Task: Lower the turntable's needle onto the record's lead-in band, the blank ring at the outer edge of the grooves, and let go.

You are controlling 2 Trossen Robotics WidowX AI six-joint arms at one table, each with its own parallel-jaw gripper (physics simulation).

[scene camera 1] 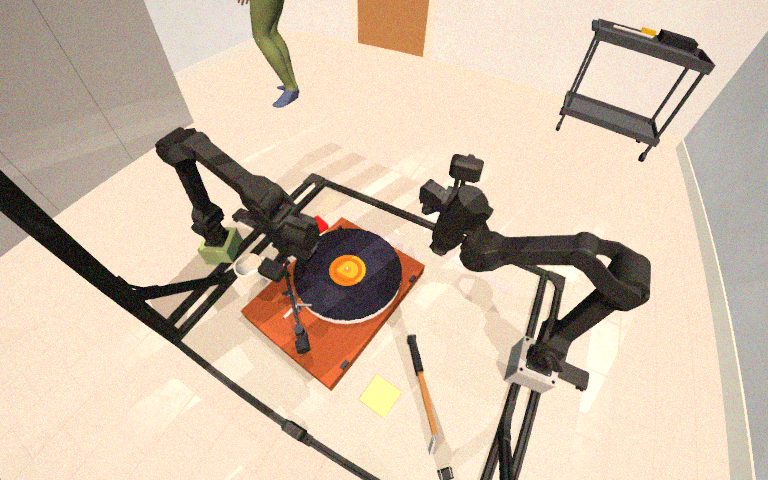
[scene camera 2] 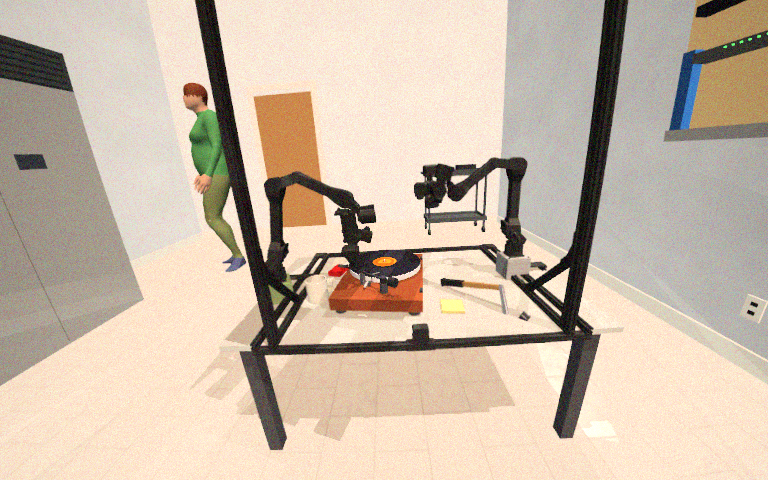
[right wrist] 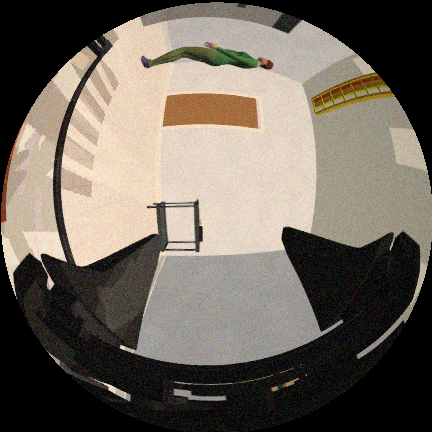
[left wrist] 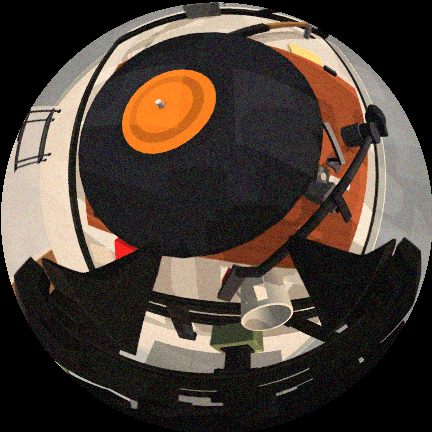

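Seen in the pictures: left gripper, between the fingertips: (scene camera 1: 298,261) (scene camera 2: 354,261) (left wrist: 226,246); right gripper, between the fingertips: (right wrist: 222,237); left arm's base, origin of its link: (scene camera 1: 216,238) (left wrist: 237,349); right arm's base, origin of its link: (scene camera 1: 540,360) (scene camera 2: 513,254).
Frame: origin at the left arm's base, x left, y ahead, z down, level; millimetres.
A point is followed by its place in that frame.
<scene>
The orange-brown turntable (scene camera 1: 334,353) @(x -322, y 416, z 13 mm) (scene camera 2: 376,301) @(x -320, y 287, z 19 mm) carries a black record (scene camera 1: 368,297) @(x -177, y 490, z -15 mm) (left wrist: 210,200) @(x -96, y 323, z -15 mm) with an orange label. The black tonearm (scene camera 1: 296,318) @(x -260, y 321, z -41 mm) (left wrist: 315,220) @(x -166, y 282, z -41 mm) is off the record, beside the platter. In the left wrist view its headshell (left wrist: 230,287) @(x -83, y 249, z -36 mm) shows between the fingers, beyond the record's edge. My left gripper (scene camera 1: 291,264) @(x -99, y 295, z -48 mm) (scene camera 2: 351,253) @(x -99, y 295, z -48 mm) (left wrist: 226,246) @(x -99, y 295, z -48 mm) is open and empty, low over the headshell end; a finger hides the headshell in scene camera 1. The lead-in band cannot be told from the grooves. My right gripper (scene camera 1: 438,217) (scene camera 2: 425,195) @(x -1, y 705, z -307 mm) (right wrist: 222,237) @(x -1, y 705, z -307 mm) is open and empty, raised beyond the turntable's right side.
A white mug (scene camera 1: 247,264) @(x -66, y 112, z 35 mm) (scene camera 2: 316,290) @(x -134, y 126, z 19 mm) (left wrist: 266,306) @(x -92, y 100, z 44 mm) stands close to the headshell end. A red box (scene camera 1: 321,224) @(x 127, y 308, z 58 mm) (scene camera 2: 337,270) @(x 92, y 265, z 57 mm) (left wrist: 125,249) @(x 110, y 303, z 58 mm) lies behind the turntable. A hammer (scene camera 1: 425,390) @(x -400, y 637, z 12 mm) (scene camera 2: 481,284) @(x -433, y 637, z 5 mm) and a yellow note (scene camera 1: 380,395) @(x -404, y 534, z 68 mm) (scene camera 2: 452,306) @(x -412, y 529, z 68 mm) lie to its right.
</scene>
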